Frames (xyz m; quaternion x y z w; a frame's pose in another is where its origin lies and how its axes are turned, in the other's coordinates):
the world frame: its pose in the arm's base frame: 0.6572 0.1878 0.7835 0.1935 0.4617 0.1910 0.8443
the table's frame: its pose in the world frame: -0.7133 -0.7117 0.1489 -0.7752 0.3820 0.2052 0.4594
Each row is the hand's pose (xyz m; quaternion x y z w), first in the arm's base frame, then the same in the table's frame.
Working: the arm's base frame: its pose in the table's frame: 1.1419 -0.1347 0.7761 0.5438 -0.3469 -0.6928 0.3223

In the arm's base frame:
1: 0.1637 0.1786 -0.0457 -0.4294 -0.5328 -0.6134 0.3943
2: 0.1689 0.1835 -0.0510 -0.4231 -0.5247 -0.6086 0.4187
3: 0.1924 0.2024 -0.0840 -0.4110 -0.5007 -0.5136 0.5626
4: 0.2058 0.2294 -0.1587 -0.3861 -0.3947 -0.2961 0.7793
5: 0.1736 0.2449 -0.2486 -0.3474 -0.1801 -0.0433 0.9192
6: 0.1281 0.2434 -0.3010 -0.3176 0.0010 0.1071 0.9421
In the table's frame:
1: 1.1661 -0.3740 0.8301 0.0803 -0.3226 0.9096 0.2492
2: 1.1705 -0.3817 0.8306 0.0611 -0.3098 0.9184 0.2386
3: 1.1994 -0.4157 0.8283 -0.0047 -0.2076 0.9702 0.1247
4: 1.2716 -0.4514 0.8311 0.1286 0.0310 -0.9840 0.1191
5: 1.3669 -0.4451 0.8460 0.2782 -0.1127 -0.8693 0.3927
6: 1.4272 -0.4136 0.8600 0.3735 -0.1647 -0.7279 0.5510

